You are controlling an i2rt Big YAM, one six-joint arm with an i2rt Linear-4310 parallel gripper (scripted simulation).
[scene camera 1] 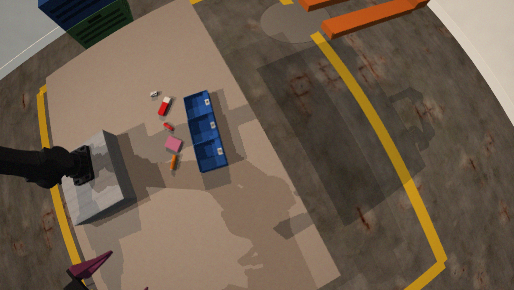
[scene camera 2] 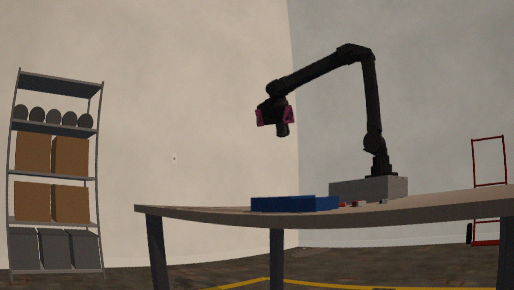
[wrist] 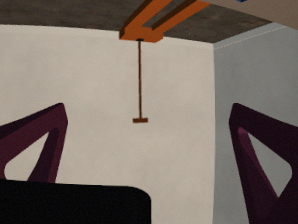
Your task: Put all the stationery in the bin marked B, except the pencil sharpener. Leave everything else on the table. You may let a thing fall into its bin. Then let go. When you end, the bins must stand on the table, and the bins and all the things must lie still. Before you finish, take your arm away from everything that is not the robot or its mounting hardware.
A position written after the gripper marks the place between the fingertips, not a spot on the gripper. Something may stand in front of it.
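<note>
Gripper (wrist: 148,112). Joined blue bins (scene camera 1: 210,153), also (scene camera 2: 307,203).
</note>
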